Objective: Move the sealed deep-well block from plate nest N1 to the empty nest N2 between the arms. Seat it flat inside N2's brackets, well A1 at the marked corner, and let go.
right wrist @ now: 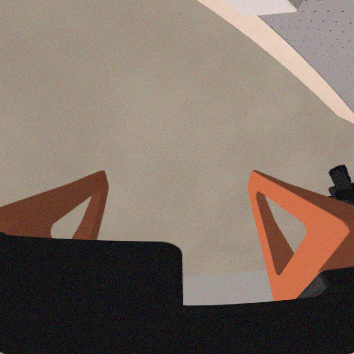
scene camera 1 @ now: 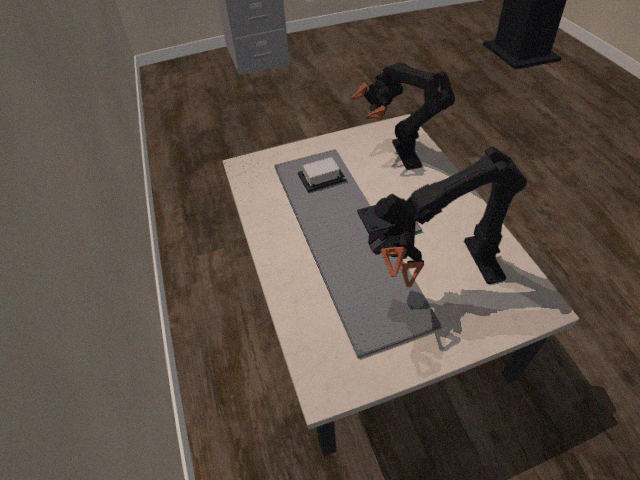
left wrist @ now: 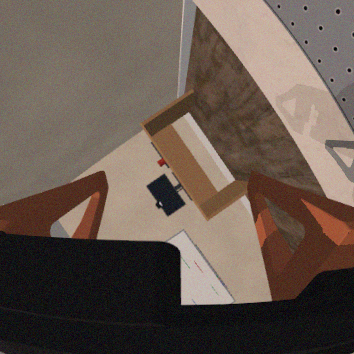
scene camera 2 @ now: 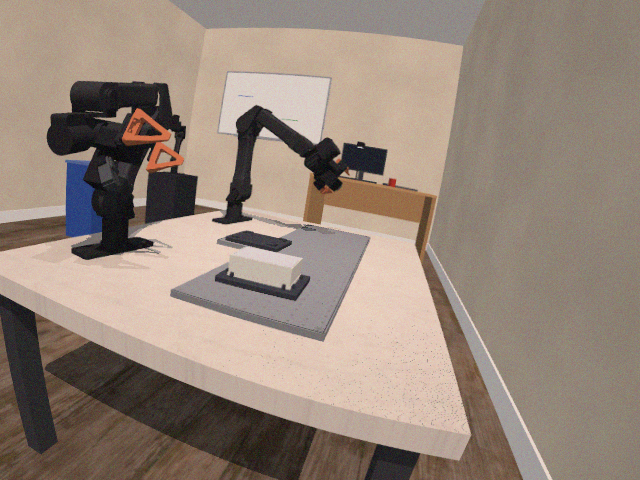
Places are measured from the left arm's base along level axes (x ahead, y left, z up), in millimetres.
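Where they show: left gripper, fingertip midpoint: (scene camera 1: 401, 281) (left wrist: 177, 178); right gripper, fingertip midpoint: (right wrist: 177, 178) (scene camera 1: 358, 108) (scene camera 2: 177, 150); left arm's base, link origin: (scene camera 1: 484, 259) (scene camera 2: 233, 220); right arm's base, link origin: (scene camera 1: 406, 153) (scene camera 2: 114, 249).
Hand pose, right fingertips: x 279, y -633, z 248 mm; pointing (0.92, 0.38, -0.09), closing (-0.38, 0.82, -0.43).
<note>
Each offset is from my right fingertips to the top centre of the thing. Level surfaces: height alone.
The white sealed deep-well block @[dx +176, dy +93, dz -182 mm] (scene camera 1: 321, 169) (scene camera 2: 264, 267) sits in the black nest N1 @[dx +176, dy +93, dz -214 mm] (scene camera 1: 328, 184) (scene camera 2: 258, 288), at the upper end of the grey board in scene camera 1. Nest N2 @[dx +1, dy +368, dz -218 mm] (scene camera 1: 367, 217) (scene camera 2: 258, 240) is a low black plate with no block on it; the left arm partly covers it in scene camera 1. My left gripper (scene camera 1: 402, 280) (scene camera 2: 337, 181) (left wrist: 177, 178) is open and empty, above the board's lower part in scene camera 1. My right gripper (scene camera 1: 360, 107) (scene camera 2: 175, 148) (right wrist: 177, 178) is open and empty, raised beyond the table's upper edge in scene camera 1. The A1 mark is too small to see.
The grey perforated board @[dz -235 mm] (scene camera 1: 330, 258) (scene camera 2: 336, 273) (left wrist: 325, 45) (right wrist: 325, 55) lies on the pale table @[dz -248 mm] (scene camera 1: 279, 289) (scene camera 2: 382, 330). Both arm bases stand on the table beside it. A filing cabinet (scene camera 1: 261, 49) and a brown desk (scene camera 2: 377, 201) (left wrist: 185, 162) stand away from the table.
</note>
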